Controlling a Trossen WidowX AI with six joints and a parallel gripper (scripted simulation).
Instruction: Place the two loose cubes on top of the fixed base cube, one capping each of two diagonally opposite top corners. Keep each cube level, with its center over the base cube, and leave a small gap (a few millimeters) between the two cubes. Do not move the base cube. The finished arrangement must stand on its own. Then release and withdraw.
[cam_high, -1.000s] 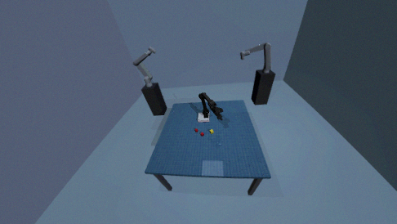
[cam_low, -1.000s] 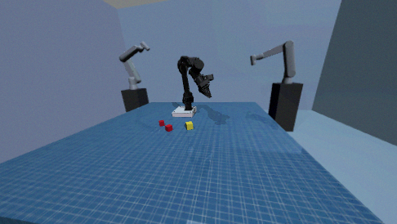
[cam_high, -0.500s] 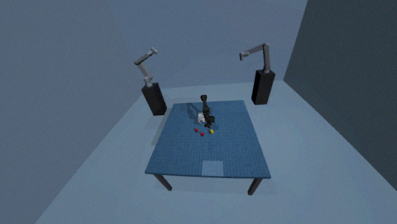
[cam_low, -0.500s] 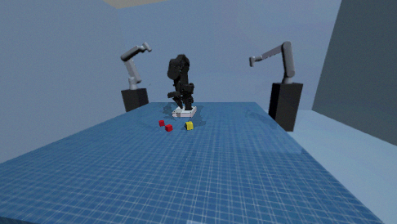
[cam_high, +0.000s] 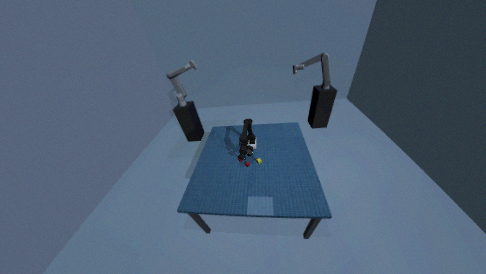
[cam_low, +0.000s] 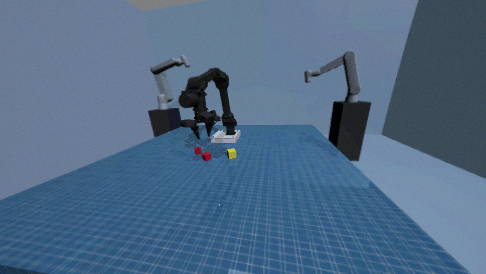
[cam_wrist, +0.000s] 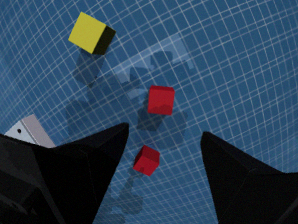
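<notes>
Now: gripper tip 10 cm above the red cube. From my gripper tip the other things lie so: yellow base cube 13 cm to the left, 10 cm below, 4 cm behind.
</notes>
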